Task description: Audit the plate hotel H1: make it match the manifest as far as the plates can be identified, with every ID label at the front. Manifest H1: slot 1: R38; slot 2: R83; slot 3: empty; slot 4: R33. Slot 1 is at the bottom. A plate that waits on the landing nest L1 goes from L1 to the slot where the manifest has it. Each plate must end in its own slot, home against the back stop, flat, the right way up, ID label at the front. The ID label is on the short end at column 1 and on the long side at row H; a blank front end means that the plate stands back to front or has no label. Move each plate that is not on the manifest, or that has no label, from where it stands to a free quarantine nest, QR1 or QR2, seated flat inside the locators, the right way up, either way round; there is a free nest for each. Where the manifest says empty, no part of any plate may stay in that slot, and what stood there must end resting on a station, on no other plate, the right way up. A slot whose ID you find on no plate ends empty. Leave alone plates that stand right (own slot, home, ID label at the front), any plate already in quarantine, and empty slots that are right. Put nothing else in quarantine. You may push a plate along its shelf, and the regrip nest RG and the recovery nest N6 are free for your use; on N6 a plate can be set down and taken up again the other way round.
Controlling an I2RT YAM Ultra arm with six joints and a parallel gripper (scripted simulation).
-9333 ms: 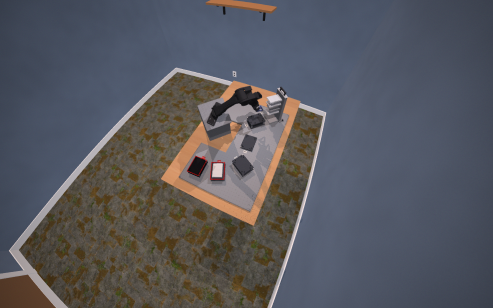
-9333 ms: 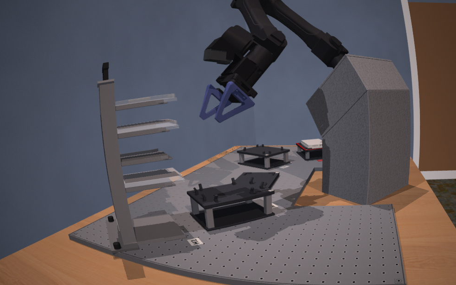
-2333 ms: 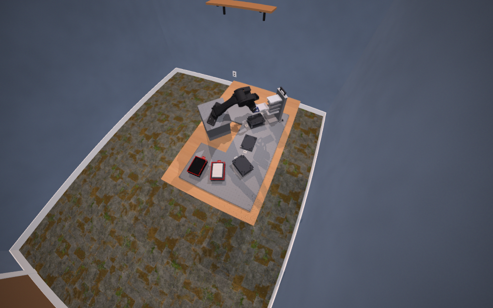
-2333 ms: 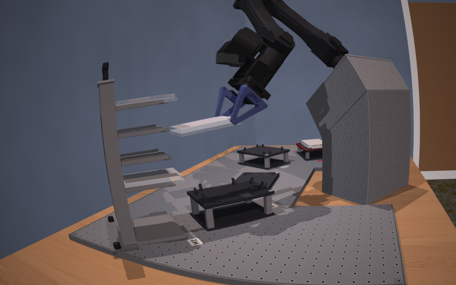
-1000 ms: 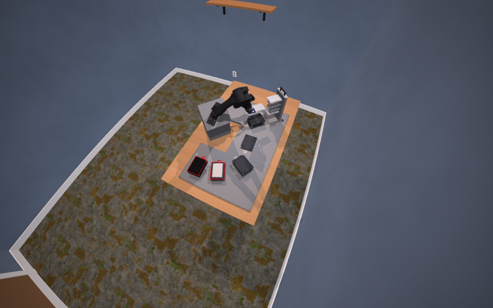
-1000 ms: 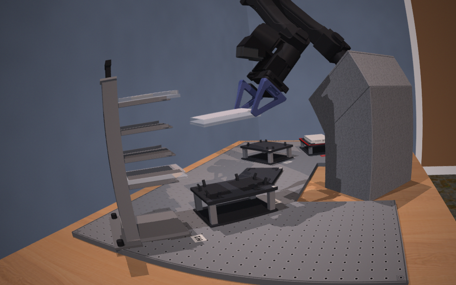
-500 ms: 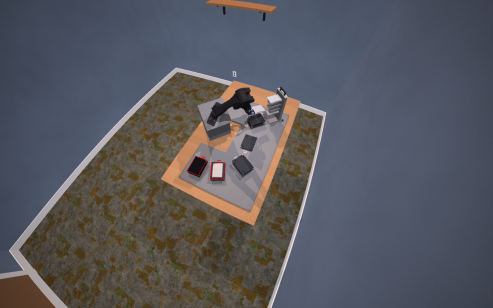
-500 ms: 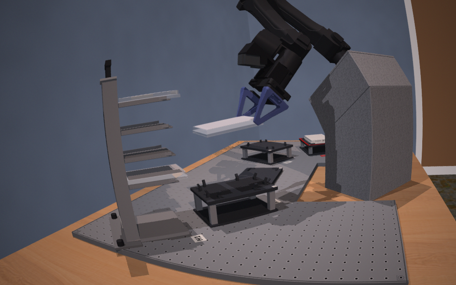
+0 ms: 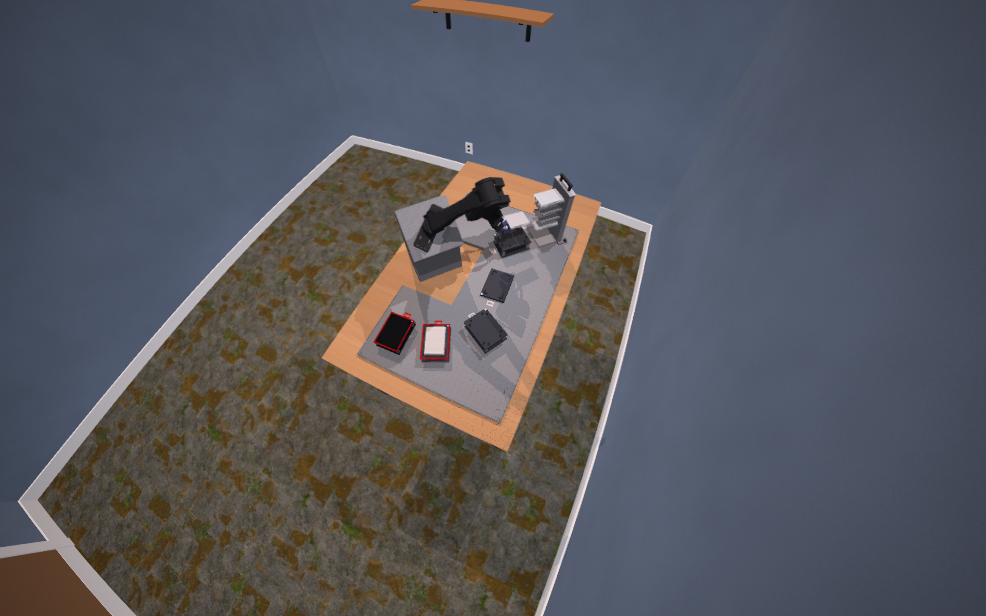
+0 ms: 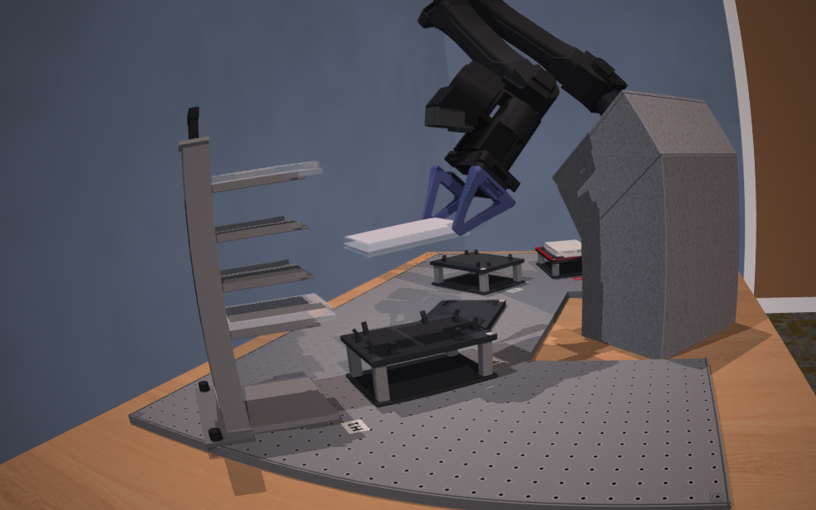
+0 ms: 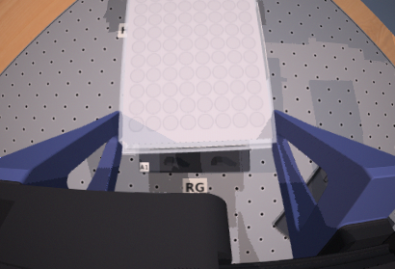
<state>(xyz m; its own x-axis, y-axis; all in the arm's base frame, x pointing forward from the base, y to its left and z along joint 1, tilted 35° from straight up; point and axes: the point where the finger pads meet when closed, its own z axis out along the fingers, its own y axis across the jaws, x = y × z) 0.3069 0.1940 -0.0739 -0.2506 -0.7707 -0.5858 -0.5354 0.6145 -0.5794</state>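
Now: hand 140 mm above the regrip nest RG, 40 mm short of it and 30 mm to the right of it. Also, from my hand: plate hotel H1 (240 mm ahead, 180 mm to the left, 30 mm below); flat nest N6 (240 mm to the right, 190 mm below, 20 mm ahead); H1 tag (190 mm below, 180 mm to the left, 80 mm ahead).
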